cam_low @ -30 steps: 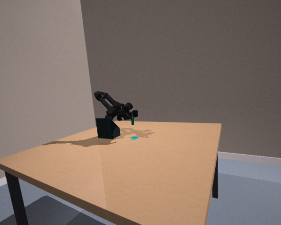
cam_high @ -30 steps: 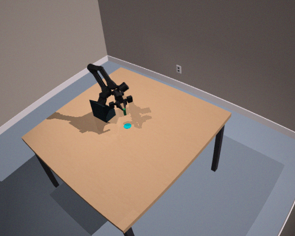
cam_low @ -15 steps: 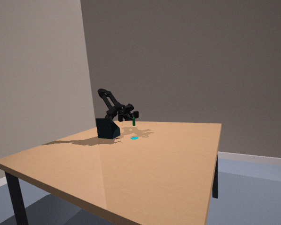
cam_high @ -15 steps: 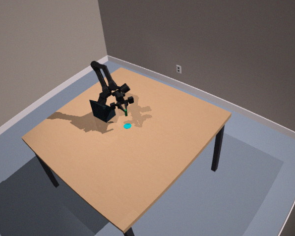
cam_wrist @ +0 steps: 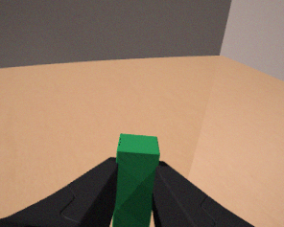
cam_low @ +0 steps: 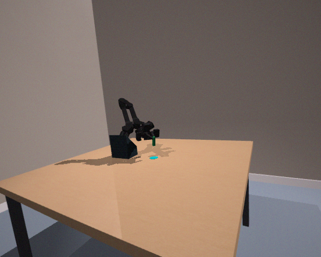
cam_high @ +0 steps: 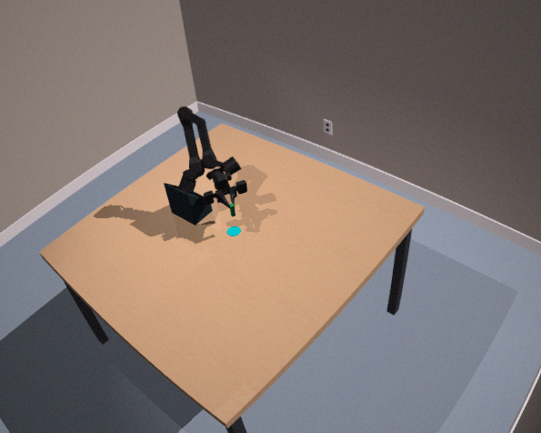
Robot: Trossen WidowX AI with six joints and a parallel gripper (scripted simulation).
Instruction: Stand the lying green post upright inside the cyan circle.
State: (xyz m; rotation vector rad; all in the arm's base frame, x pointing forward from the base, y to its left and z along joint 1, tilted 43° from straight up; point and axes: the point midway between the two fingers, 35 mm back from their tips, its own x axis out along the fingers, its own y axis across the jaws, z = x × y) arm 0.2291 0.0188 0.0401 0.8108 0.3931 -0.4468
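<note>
The cyan circle is 1 cm behind my gripper tip, 1 cm to the right of it and 14 cm below it. Round my gripper tip: green post: 2 cm below.
</note>
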